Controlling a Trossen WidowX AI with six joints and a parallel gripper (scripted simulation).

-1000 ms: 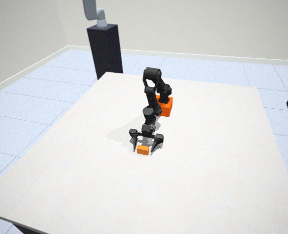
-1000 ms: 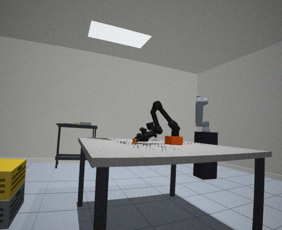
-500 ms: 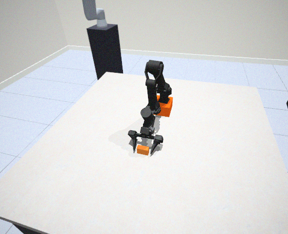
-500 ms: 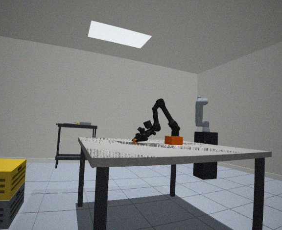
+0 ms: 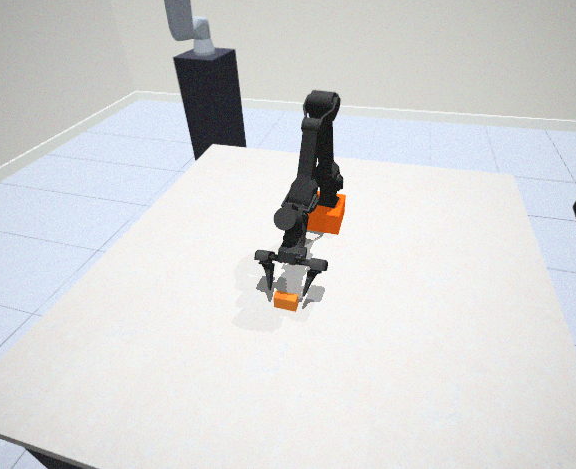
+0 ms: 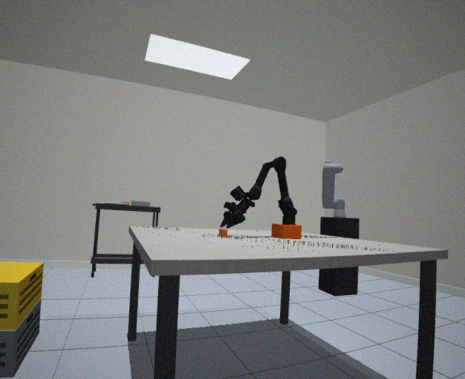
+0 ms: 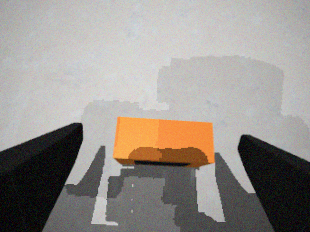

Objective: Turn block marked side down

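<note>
Right now my gripper tip is 30 mm above the orange block and 10 mm past it.
</note>
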